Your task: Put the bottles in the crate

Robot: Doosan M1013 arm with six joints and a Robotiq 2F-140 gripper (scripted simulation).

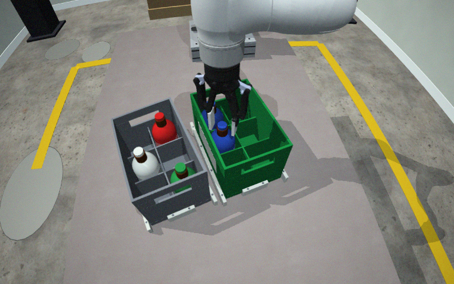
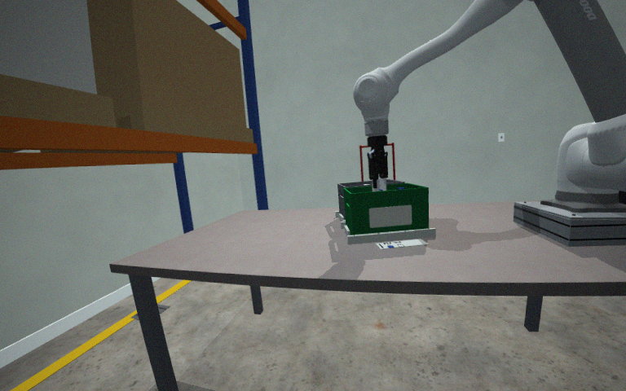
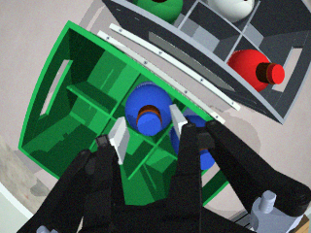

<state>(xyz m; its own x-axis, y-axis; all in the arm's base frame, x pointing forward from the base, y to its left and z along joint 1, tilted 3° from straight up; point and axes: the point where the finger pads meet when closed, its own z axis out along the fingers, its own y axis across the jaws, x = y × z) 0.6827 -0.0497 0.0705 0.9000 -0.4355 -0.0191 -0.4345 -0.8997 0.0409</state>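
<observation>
My hand is 6 cm short of the white-label bottle, 22 cm to the left of it and 8 cm above it. Also, from my hand: green crate (1 cm behind, 4 cm to the left, 9 cm below); green bottle (12 cm ahead, 12 cm to the right, 8 cm below); red-label bottle (5 cm behind, 17 cm to the right, 8 cm below).
</observation>
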